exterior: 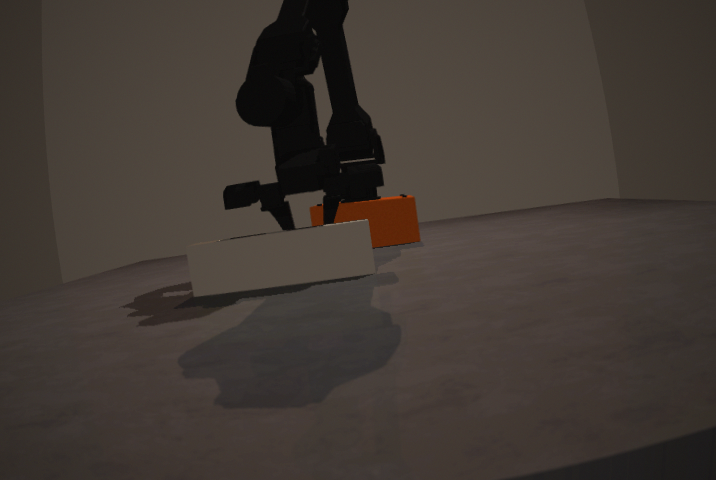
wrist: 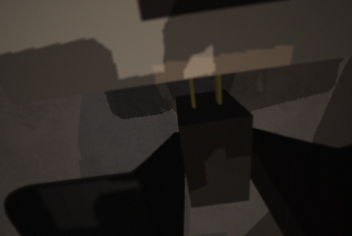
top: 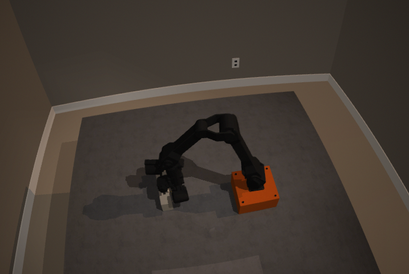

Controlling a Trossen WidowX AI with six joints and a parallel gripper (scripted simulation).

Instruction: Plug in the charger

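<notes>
Right now my gripper tip is 2 cm short of the black charger and 1 cm below it.
</notes>
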